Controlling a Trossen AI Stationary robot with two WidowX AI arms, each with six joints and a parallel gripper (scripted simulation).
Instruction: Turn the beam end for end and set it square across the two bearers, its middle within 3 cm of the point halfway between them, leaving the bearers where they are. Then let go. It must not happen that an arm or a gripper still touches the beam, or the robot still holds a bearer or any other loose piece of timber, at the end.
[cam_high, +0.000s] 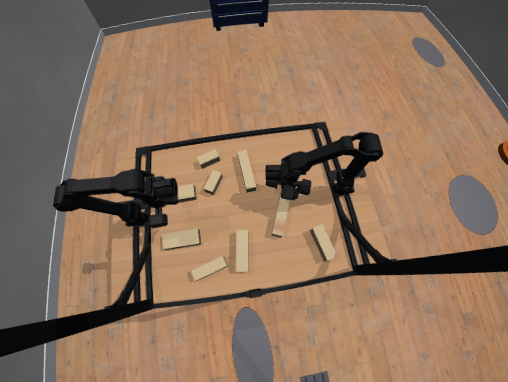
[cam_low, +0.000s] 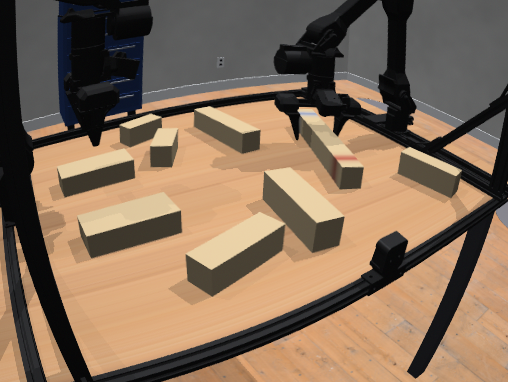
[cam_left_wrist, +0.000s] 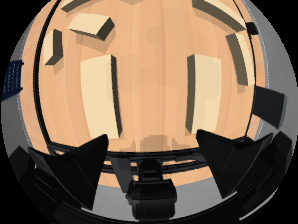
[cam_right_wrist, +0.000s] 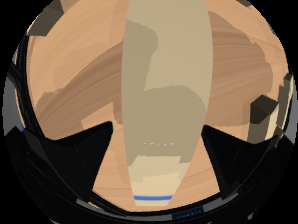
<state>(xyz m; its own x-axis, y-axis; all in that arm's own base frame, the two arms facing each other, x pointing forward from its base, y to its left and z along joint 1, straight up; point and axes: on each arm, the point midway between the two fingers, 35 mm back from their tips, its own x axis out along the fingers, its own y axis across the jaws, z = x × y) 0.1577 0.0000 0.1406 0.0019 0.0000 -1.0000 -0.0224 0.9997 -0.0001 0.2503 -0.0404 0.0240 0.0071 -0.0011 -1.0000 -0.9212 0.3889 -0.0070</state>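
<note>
Now: the beam 50 mm behind my right hand, 20 mm to the left of it and 20 mm below it.
</note>
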